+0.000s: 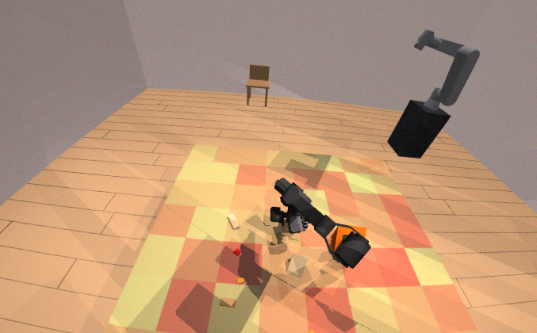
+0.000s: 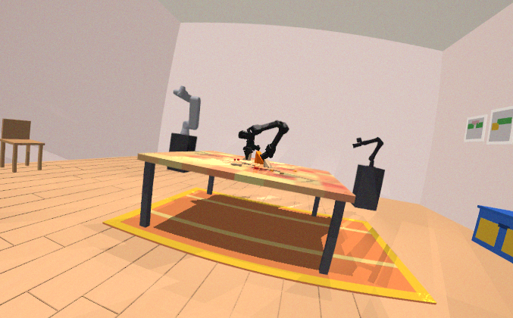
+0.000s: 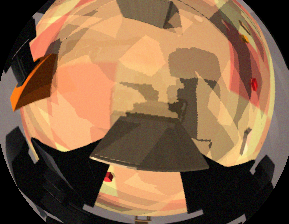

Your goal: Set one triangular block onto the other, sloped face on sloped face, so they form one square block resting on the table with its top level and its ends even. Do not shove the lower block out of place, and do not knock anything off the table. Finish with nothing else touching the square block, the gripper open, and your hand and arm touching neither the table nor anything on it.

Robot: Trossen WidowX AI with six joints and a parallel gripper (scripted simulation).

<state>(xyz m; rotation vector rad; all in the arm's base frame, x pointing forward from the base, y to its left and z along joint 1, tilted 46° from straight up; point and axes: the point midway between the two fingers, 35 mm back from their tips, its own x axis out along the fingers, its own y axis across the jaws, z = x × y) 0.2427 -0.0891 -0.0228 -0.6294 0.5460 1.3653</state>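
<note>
Right now the wedge-shaped block is 1 cm to the left of my gripper tip and 1 cm above it. Also, from my gripper tip: brown flat piece 30 cm to the left, 23 cm ahead, 3 cm below; then pale flat strip 25 cm ahead, 3 cm below, 2 cm to the right.
</note>
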